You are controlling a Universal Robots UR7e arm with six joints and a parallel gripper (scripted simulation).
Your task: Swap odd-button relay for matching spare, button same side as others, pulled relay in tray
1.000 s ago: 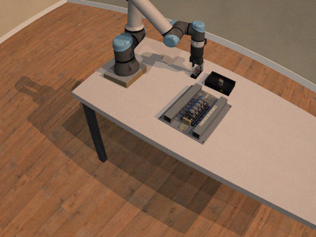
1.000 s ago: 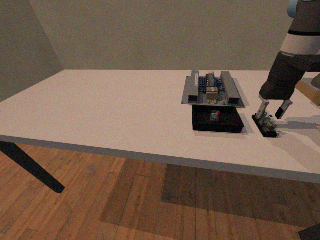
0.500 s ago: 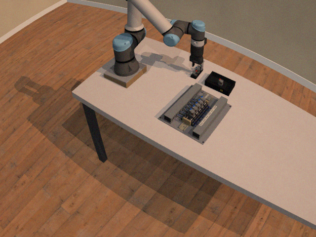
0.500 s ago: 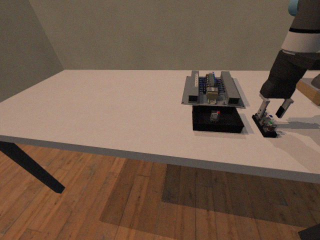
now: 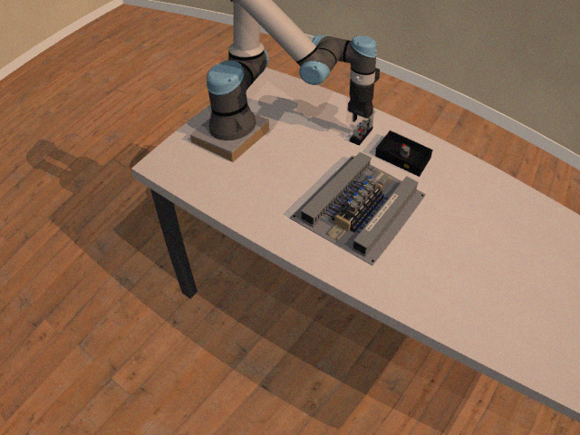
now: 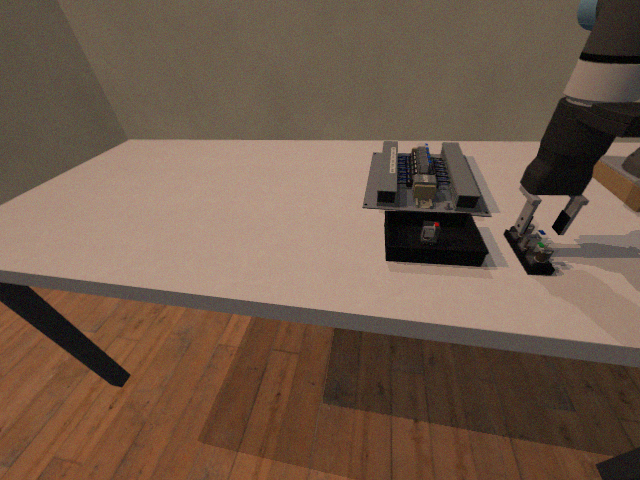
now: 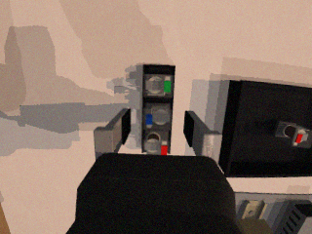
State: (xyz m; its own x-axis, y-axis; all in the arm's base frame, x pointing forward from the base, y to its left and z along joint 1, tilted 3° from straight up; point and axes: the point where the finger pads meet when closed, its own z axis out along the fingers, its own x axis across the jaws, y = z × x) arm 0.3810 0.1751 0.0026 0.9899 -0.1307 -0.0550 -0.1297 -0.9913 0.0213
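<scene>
Now: hand 3 cm to the right of the green-button relay and 4 cm above it. Also, from my hand: black tray: 16 cm ahead, 4 cm to the right, 5 cm below; black spare holder: 6 cm below.
</scene>
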